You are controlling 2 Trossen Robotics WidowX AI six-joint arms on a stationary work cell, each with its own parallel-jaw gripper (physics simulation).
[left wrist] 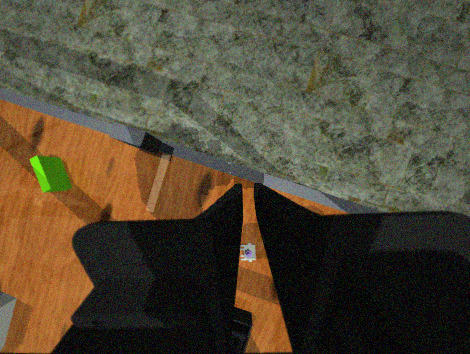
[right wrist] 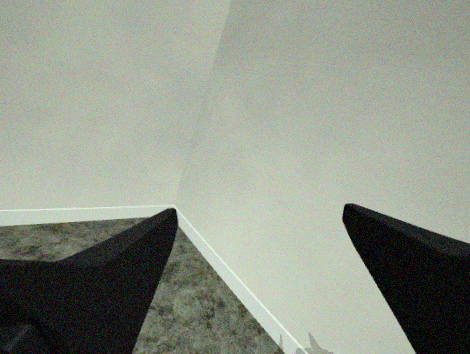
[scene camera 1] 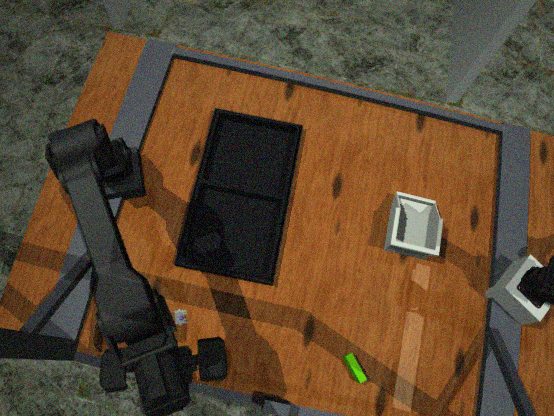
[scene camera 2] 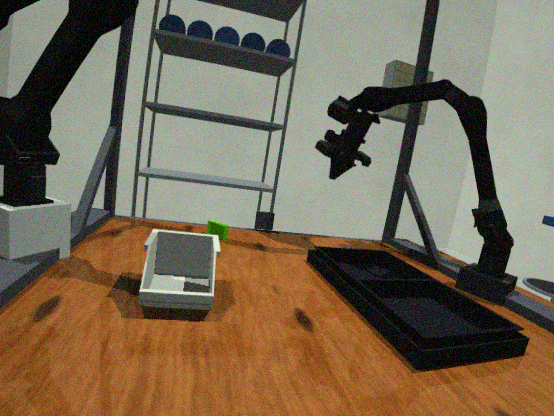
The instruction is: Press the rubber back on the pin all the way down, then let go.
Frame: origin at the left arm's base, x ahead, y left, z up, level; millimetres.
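Seen in the pictures: left gripper, fingertip midpoint: (left wrist: 247, 190) (scene camera 2: 331, 178); right gripper, fingertip midpoint: (right wrist: 259, 214); left arm's base, link origin: (scene camera 1: 116, 171) (scene camera 2: 489, 272); right arm's base, link origin: (scene camera 1: 535, 287) (scene camera 2: 24, 201).
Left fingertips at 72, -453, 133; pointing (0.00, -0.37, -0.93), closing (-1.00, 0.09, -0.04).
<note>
Offsets run from my left fingertips to a thing's top centre, as dx, dy, dz. "spot": to the spot under its first point.
The pin {+9, +126, -169} (scene camera 1: 181, 316) (left wrist: 248, 252) is a tiny whitish piece with a purple centre, lying on the table near its edge. Its rubber back cannot be made out separately. My left gripper (scene camera 1: 167, 400) (scene camera 2: 334, 174) (left wrist: 247, 190) is shut, its fingertips nearly together with a narrow gap and no held thing visible. It hangs high above the table's edge, apart from the pin, which shows through the gap between the fingers in the left wrist view. My right gripper (right wrist: 259, 214) is open and empty, with wall and floor behind it, away from the pin.
A black two-compartment tray {+187, +365, -144} (scene camera 1: 287, 202) (scene camera 2: 370, 312) lies near the left arm's base. A grey-white bin {spot: +521, +152, -146} (scene camera 1: 414, 252) (scene camera 2: 176, 299) stands across the table. A green block {+334, -50, -146} (scene camera 1: 355, 368) (scene camera 2: 218, 230) (left wrist: 50, 174) lies near the table's edge. Dark frame posts stand at the corners.
</note>
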